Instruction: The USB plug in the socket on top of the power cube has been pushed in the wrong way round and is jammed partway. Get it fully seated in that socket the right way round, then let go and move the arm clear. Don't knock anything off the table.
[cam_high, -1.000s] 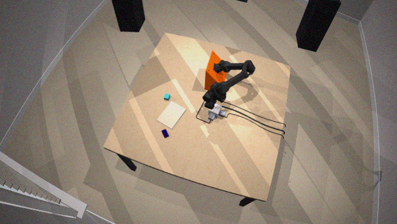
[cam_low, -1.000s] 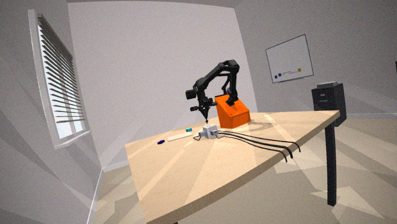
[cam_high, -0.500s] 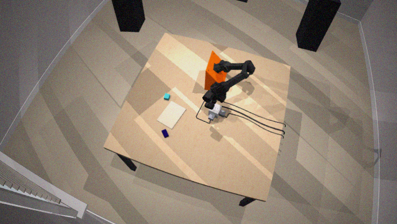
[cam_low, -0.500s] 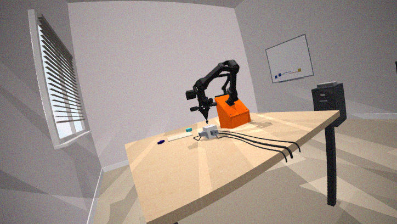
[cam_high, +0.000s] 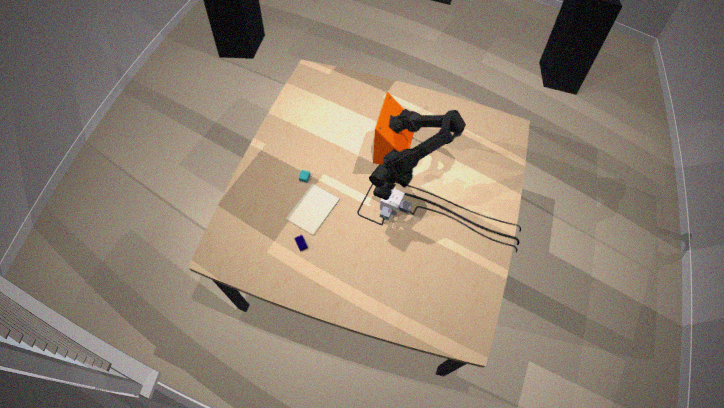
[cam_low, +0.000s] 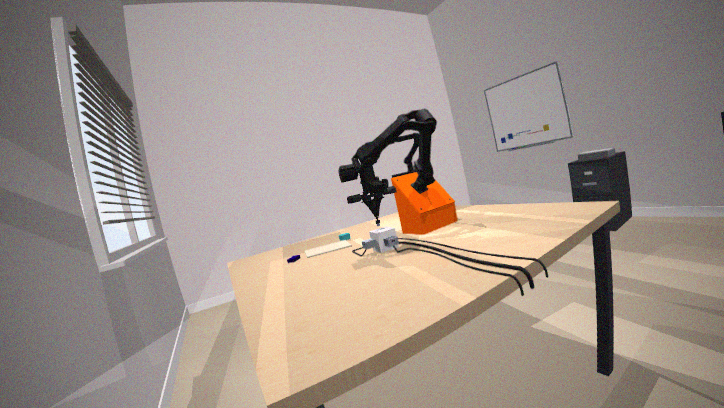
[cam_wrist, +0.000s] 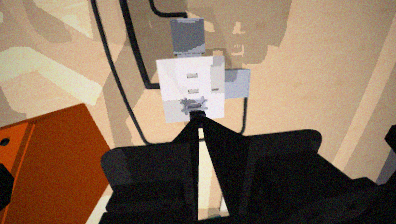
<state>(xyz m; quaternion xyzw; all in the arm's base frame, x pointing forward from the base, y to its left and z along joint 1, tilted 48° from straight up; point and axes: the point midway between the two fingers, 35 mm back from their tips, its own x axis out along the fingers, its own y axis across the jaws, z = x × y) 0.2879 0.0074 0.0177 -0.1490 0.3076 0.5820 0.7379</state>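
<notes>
Now: gripper tip 20 mm above the dark USB plug. Round my gripper tip: pale flat sheet 310 mm to the right, 120 mm below, 80 mm ahead; then teal block 380 mm to the right, 110 mm below, 70 mm behind; then dark blue block 320 mm to the right, 240 mm ahead, 120 mm below.
</notes>
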